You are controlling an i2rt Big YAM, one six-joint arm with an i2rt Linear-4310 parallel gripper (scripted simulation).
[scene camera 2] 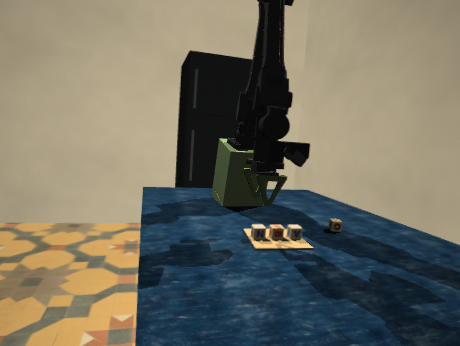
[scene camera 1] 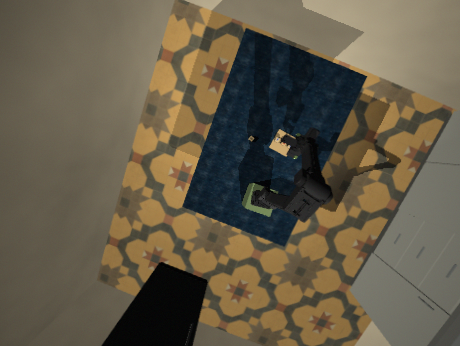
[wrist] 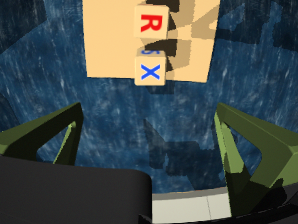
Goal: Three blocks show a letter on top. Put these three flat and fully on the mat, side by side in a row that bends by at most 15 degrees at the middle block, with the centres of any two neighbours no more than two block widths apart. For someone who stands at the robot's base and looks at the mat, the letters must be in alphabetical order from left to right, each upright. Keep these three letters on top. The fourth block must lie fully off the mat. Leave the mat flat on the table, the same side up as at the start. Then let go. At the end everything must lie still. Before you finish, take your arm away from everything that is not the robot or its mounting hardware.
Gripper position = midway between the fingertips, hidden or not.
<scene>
In view: my gripper (scene camera 2: pixel 261 201) and a tan mat (scene camera 2: pixel 268 244).
My gripper shows as well in the wrist view (wrist: pixel 148 109).
</scene>
